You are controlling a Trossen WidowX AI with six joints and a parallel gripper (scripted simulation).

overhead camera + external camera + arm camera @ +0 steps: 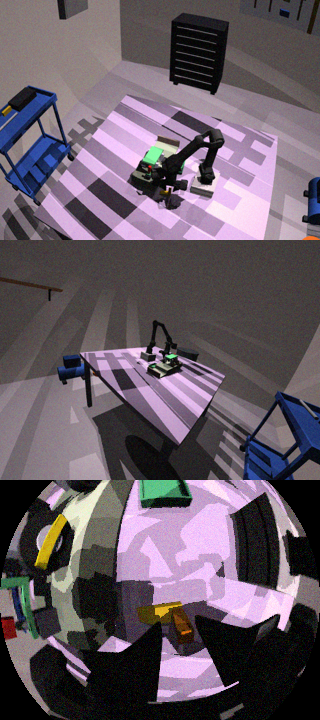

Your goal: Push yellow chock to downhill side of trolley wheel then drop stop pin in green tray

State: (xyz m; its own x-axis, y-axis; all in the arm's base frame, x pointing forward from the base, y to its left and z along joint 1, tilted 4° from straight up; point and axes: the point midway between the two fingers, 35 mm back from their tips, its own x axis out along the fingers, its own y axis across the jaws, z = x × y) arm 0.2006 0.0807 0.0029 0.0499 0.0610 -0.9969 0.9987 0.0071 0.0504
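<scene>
Right now the green tray is 22 cm to the right of my gripper tip, 4 cm below it and 2 cm behind it. Round my gripper tip: yellow chock 2 cm below, 2 cm ahead; then red-headed stop pin 13 cm ahead, 9 cm above, 5 cm to the right; then grey ramp block 15 cm to the right, 13 cm ahead, 1 cm above.
</scene>
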